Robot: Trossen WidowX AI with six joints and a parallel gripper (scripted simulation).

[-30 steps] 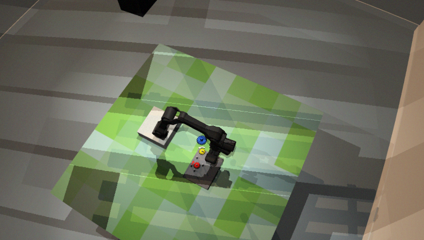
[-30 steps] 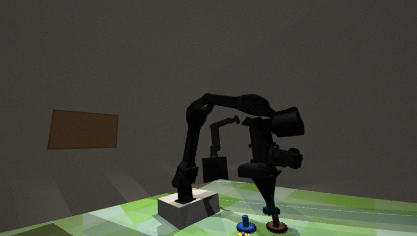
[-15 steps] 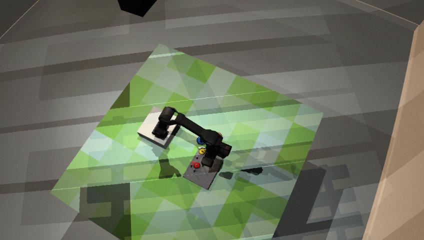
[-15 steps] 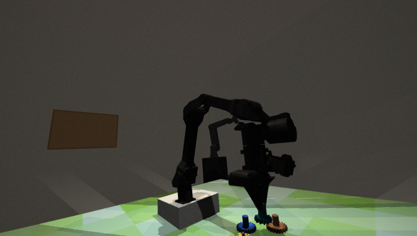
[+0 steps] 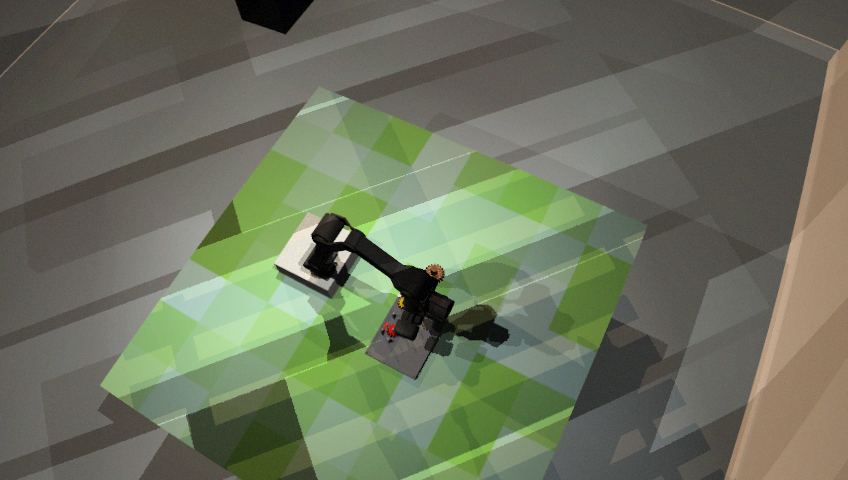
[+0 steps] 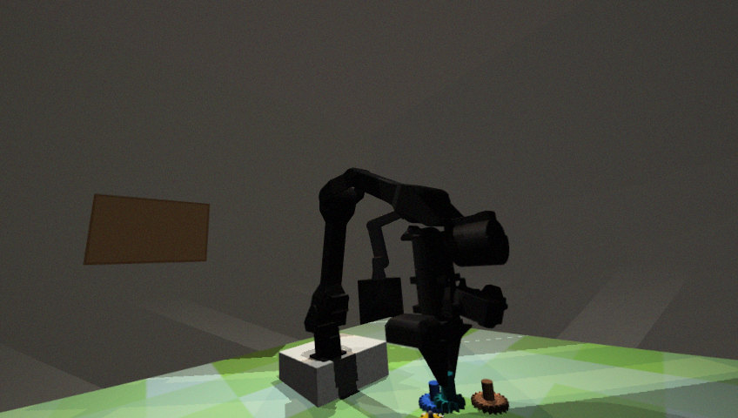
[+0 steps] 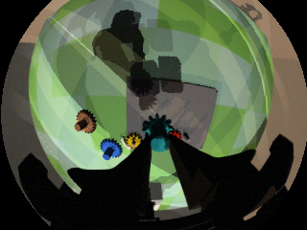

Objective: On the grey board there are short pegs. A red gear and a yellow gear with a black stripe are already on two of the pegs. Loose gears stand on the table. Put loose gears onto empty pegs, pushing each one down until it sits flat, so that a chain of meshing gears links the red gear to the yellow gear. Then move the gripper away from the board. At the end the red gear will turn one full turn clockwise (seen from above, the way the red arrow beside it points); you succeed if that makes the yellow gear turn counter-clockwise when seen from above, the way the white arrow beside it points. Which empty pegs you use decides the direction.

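Now: gripper tip 9 cm above the red gear, 6 cm past it and 5 cm to the left of it. Also, from my gripper tip: blue gear (12 cm to the left, 11 cm behind, 9 cm below); then teal gear (1 cm below); then curved white arrow (10 cm below, 9 cm behind, 7 cm to the left).
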